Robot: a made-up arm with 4 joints.
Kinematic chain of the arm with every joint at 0, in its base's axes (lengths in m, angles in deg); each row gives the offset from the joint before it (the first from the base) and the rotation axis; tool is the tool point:
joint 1: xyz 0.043 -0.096 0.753 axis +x
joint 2: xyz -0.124 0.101 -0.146 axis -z
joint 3: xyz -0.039 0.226 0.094 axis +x
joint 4: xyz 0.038 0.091 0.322 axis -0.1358 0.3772 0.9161
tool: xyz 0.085 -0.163 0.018
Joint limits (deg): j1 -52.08..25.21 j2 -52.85..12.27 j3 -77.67..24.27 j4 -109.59..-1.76
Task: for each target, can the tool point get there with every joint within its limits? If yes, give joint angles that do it. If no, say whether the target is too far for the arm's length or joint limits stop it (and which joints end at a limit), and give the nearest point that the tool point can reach.
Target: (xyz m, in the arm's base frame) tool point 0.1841 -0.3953 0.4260
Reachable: no: joint limits stop it (at a limit: joint 1, joint 2, joint 3, joint 4) | nearest point 0.0003 -0.1006 1.0024 | short by 0.673 m
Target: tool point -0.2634 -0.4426 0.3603
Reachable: no: joint limits stop it (at a limit: joint 1, joint 2, joint 3, joint 4) | nearest point -0.5681 0.0348 0.5235 | short by 0.589 m
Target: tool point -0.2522 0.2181 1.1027
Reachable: yes | joints 11.44 -29.41 -32.07 -32.98
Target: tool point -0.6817 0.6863 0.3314
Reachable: no: too far | nearest point -0.4170 0.3814 0.4957 | short by 0.436 m
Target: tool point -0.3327 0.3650 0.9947
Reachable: yes | joints 13.61 -15.09 -57.80 -82.40
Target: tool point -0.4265 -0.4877 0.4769
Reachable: no: joint limits stop it (at a limit: joint 1, joint 2, joint 3, joint 4) | nearest point -0.5681 0.0348 0.5235 | short by 0.543 m
